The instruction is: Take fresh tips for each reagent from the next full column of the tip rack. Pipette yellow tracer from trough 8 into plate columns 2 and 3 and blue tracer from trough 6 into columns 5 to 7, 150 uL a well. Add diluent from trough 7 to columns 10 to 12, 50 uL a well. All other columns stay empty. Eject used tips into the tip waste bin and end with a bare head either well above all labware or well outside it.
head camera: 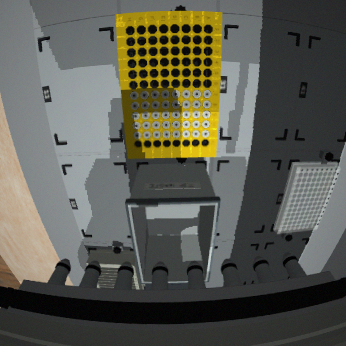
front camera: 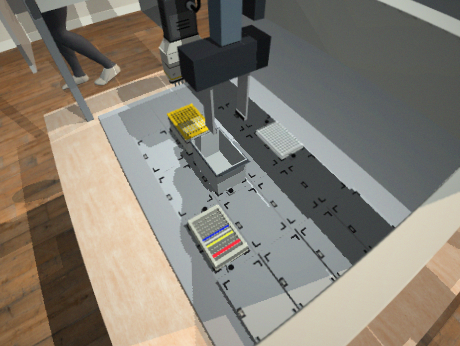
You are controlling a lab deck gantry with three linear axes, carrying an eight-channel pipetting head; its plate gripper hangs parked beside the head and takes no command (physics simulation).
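Note:
The eight-channel head (front camera: 171, 60) hangs above the far deck end, behind the yellow tip rack (front camera: 179, 123) (head camera: 215, 120). Its dark nozzles (head camera: 160, 272) carry no visible tips. The rack has six empty columns, five with pale tips, then one empty column nearest the bin. The grey tip waste bin (front camera: 228, 179) (head camera: 172, 201) stands beside the rack. The cream reservoir (front camera: 231, 258) shows blue, yellow and red troughs; nozzles partly hide it in the head view. The white plate (front camera: 280, 139) (head camera: 306, 197) shows no visible colour. The parked plate gripper (front camera: 228, 124) hangs open, its two paddles apart.
A dark block (front camera: 225, 62) carries the gripper beside the head. The grey deck (front camera: 150, 175) has black corner marks and a dark strip (front camera: 320, 185) along the plate's side. A wooden table edge (front camera: 100, 220) runs along the left. A person's legs (front camera: 72, 47) show behind the table.

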